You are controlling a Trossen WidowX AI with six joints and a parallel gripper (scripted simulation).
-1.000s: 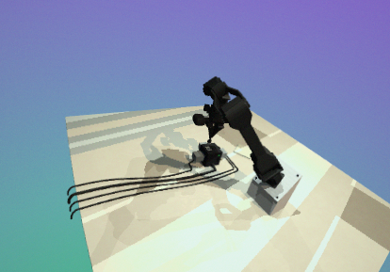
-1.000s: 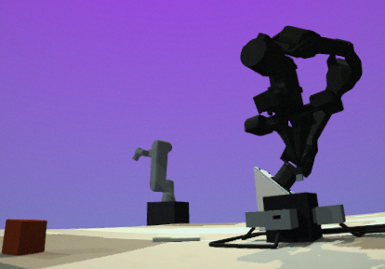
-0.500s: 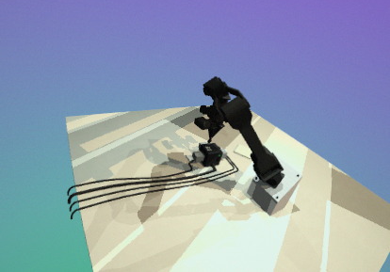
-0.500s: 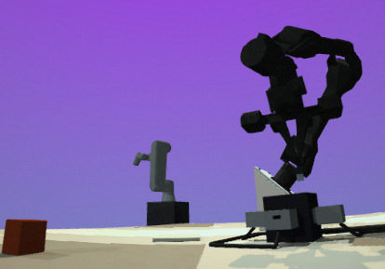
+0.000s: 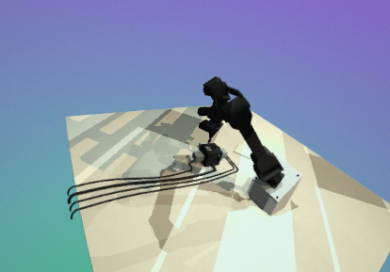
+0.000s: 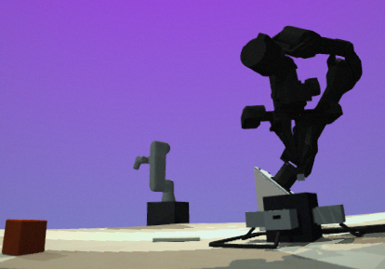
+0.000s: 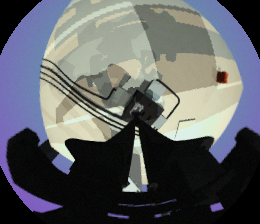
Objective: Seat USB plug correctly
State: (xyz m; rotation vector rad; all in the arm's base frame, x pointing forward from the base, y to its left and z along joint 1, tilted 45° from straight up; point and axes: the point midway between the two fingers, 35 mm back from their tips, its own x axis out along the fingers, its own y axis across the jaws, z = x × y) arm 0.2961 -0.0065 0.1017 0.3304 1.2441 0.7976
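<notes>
Right now my gripper tip is 2 cm above the USB plug. From my gripper tip the other things lie so: red block (27 cm ahead, 33 cm to the right, 12 cm below).
</notes>
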